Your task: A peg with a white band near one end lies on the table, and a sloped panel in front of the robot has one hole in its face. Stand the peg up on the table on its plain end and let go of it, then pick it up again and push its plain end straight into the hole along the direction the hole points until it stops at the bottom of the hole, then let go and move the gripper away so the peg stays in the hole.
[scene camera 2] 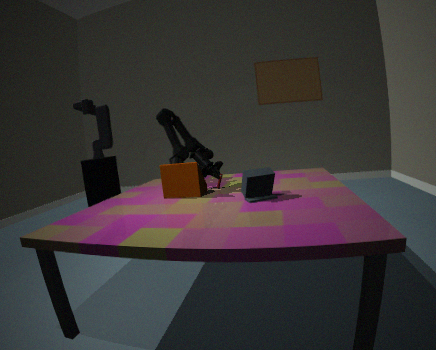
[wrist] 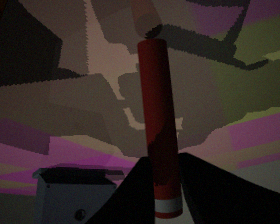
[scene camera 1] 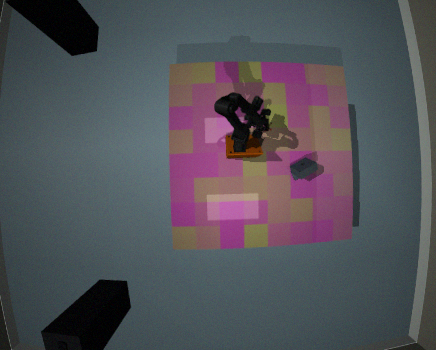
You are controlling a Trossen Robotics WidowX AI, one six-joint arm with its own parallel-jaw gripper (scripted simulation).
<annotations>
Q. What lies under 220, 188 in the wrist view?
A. The gripper.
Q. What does the gripper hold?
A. A peg.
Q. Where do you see a peg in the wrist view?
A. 159, 112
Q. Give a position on a sloped panel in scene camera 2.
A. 256, 182
</annotations>
